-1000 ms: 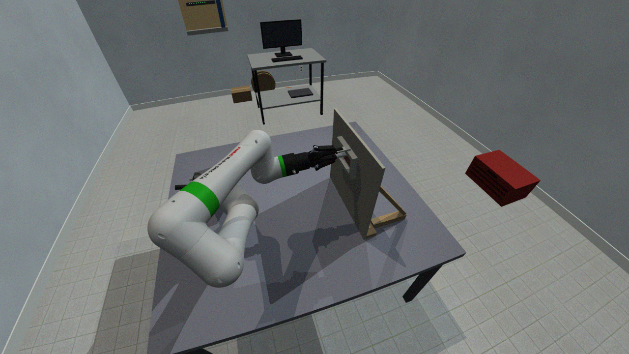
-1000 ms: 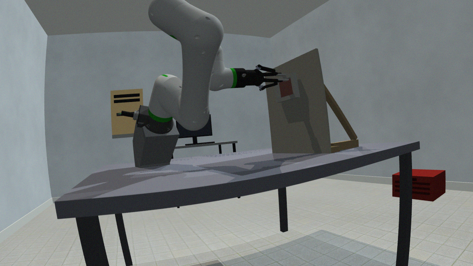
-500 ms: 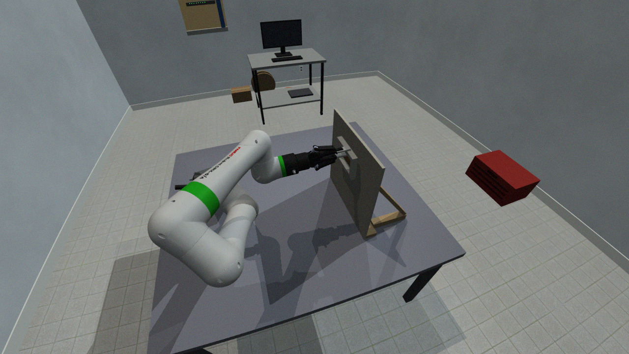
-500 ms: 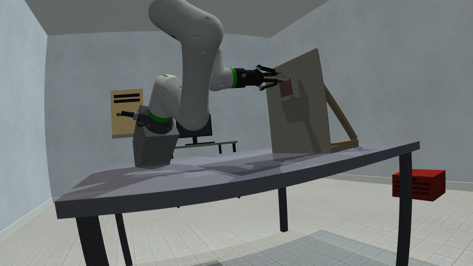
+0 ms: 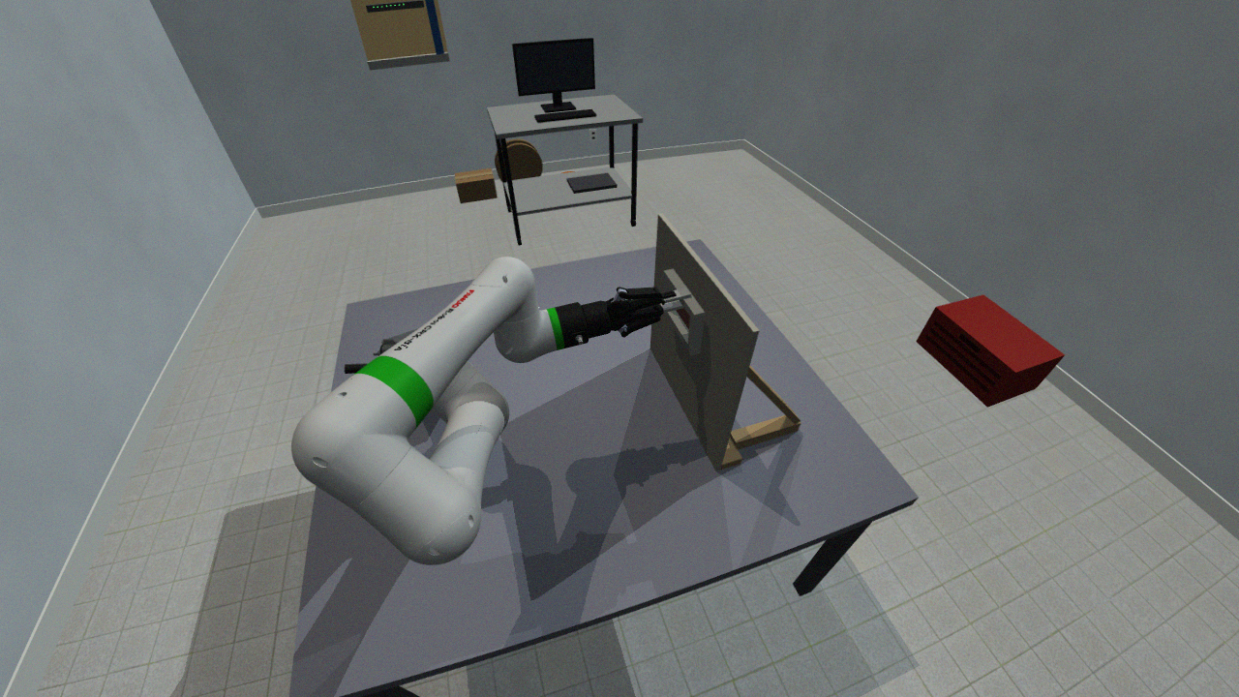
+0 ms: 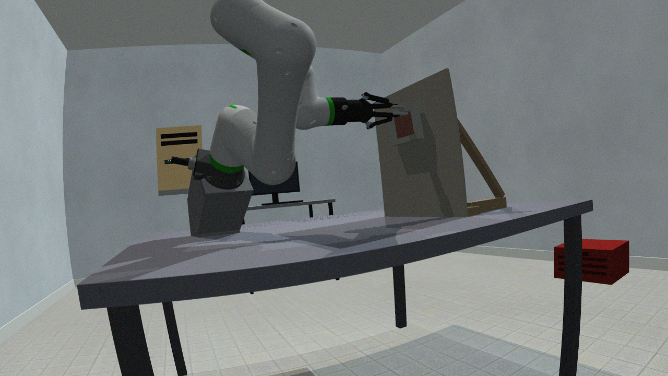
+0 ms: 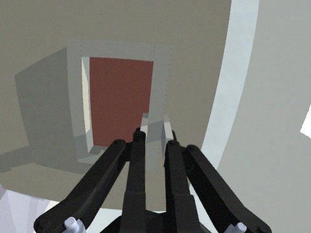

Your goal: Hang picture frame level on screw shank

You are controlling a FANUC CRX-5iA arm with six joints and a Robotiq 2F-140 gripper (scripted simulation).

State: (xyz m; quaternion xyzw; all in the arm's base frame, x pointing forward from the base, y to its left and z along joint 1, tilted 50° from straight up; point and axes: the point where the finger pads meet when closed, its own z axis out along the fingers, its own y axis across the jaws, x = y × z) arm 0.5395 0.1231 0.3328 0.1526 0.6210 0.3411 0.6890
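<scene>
Now: hand 5 cm above the picture frame, 4 cm short of it and 2 cm to the right of it. From my hand the other things lie so: upright tan board (15 cm below, 5 cm ahead).
</scene>
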